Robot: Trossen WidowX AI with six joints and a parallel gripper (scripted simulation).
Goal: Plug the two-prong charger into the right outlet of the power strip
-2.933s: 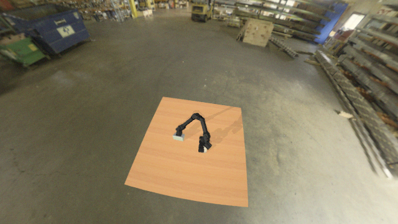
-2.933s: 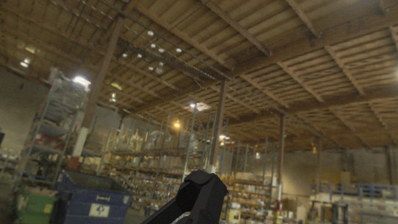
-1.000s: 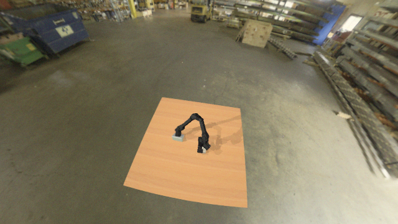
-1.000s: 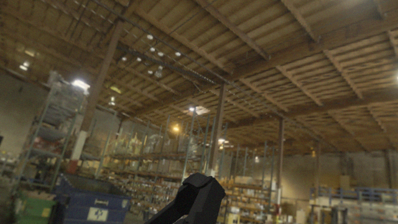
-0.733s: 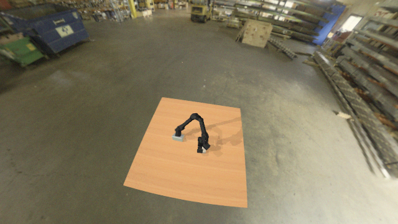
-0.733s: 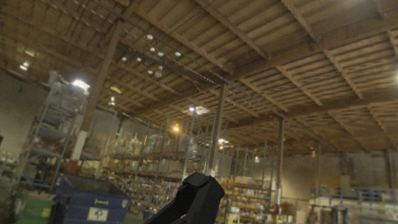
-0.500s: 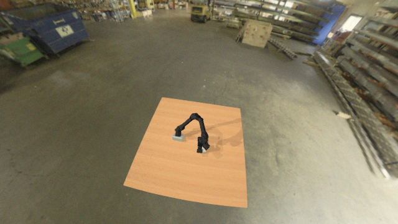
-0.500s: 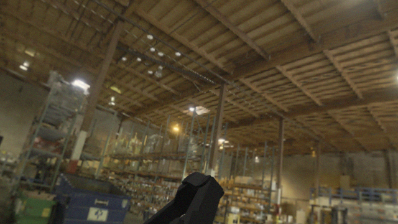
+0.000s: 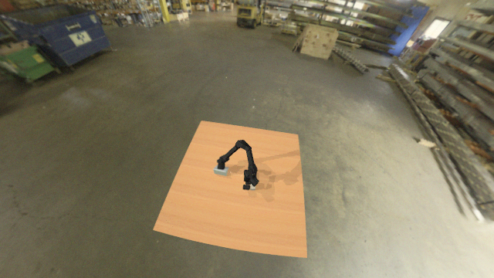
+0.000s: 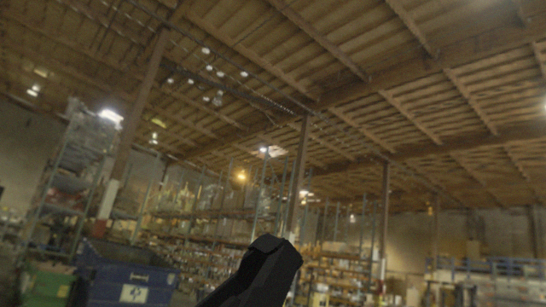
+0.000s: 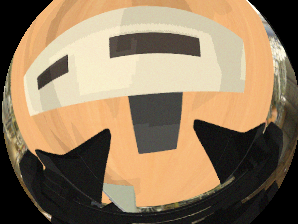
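Right now the two-prong charger is 40 mm ahead of my gripper tip and 10 mm above it.
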